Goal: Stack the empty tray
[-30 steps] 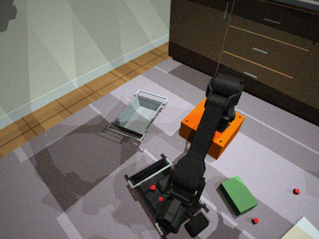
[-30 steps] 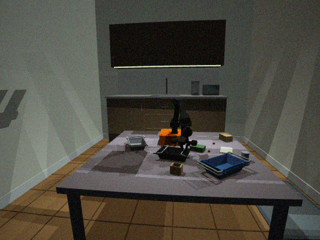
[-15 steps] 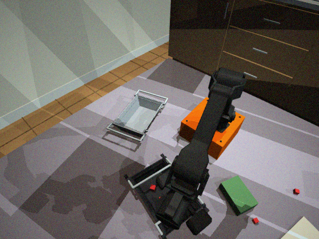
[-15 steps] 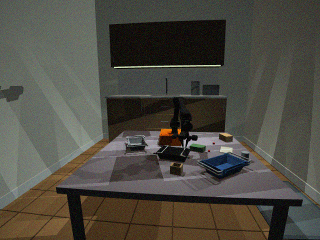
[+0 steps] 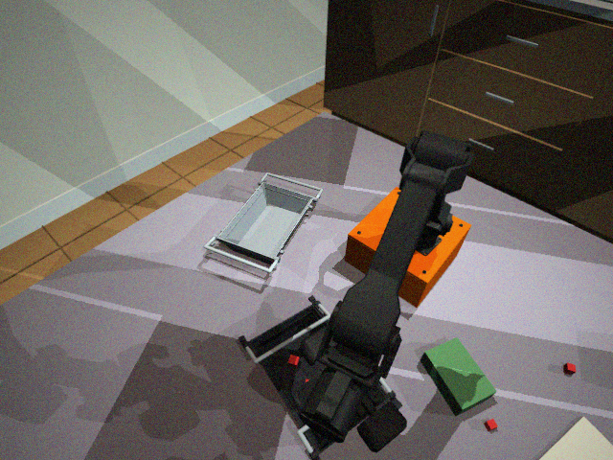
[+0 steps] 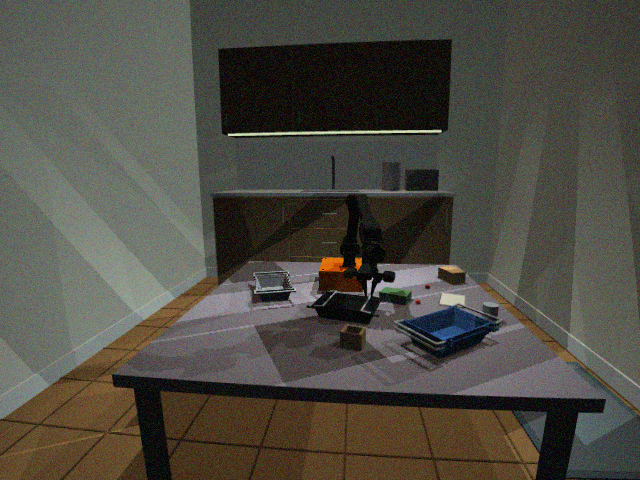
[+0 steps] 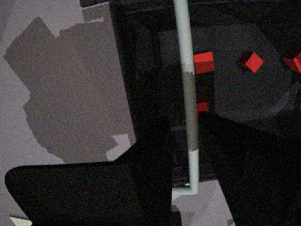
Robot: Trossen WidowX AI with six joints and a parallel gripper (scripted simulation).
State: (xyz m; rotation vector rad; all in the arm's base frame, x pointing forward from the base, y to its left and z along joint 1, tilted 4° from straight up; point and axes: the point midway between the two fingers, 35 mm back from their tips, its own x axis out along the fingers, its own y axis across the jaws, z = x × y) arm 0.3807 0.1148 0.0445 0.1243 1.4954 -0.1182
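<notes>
Right now the tray is 200 mm behind my gripper tip, 450 mm to the right of it and 40 mm below it. The rest, counted from my gripper tip: green block (220 mm behind, 110 mm to the left, 70 mm below); brown box (220 mm ahead, 40 mm to the right, 70 mm below); white sheet (250 mm behind, 360 mm to the left, 90 mm below).
</notes>
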